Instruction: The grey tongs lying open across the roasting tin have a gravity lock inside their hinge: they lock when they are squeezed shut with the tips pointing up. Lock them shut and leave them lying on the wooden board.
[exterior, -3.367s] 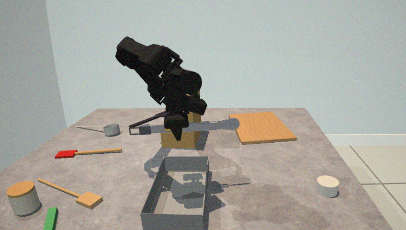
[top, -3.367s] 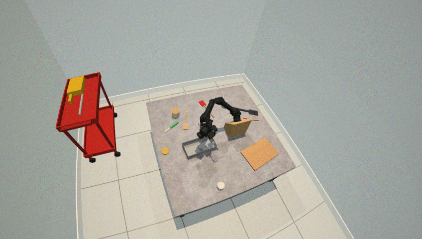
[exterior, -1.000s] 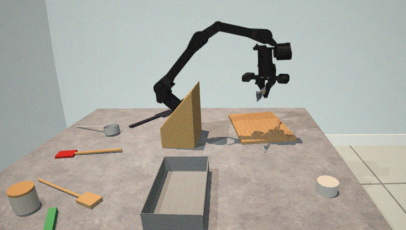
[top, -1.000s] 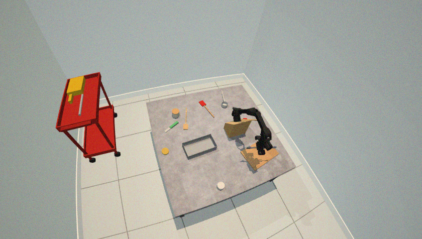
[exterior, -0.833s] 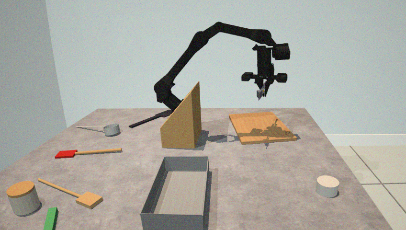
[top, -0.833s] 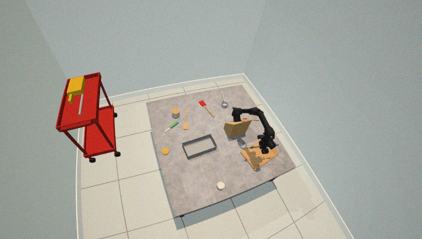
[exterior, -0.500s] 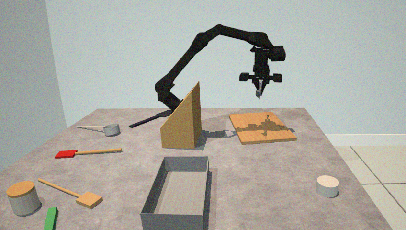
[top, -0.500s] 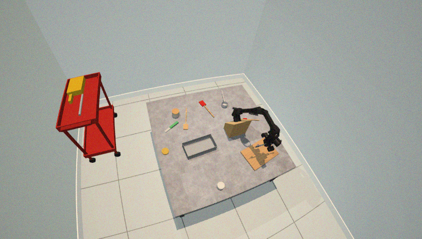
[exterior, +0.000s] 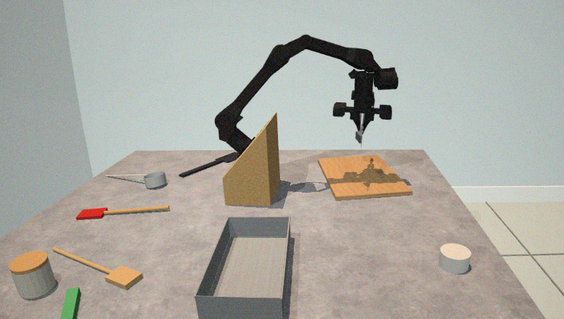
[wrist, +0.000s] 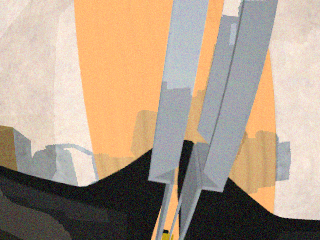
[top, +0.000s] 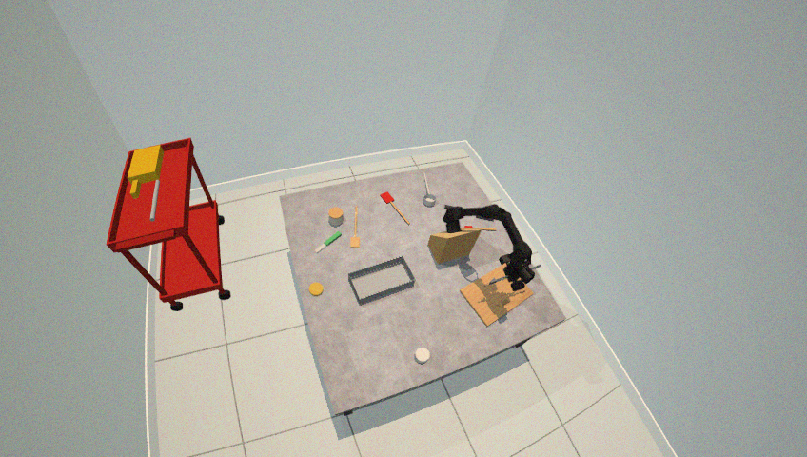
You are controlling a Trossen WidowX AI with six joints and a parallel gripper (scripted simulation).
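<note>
Right now the yellow lock piece is 40 mm ahead of my gripper tip and 30 mm above it. The rest, counted from my gripper tip: grey roasting tin (590 mm ahead, 220 mm to the right, 120 mm below); white cylinder (520 mm ahead, 210 mm to the left, 130 mm below); wooden board (140 mm below).
</note>
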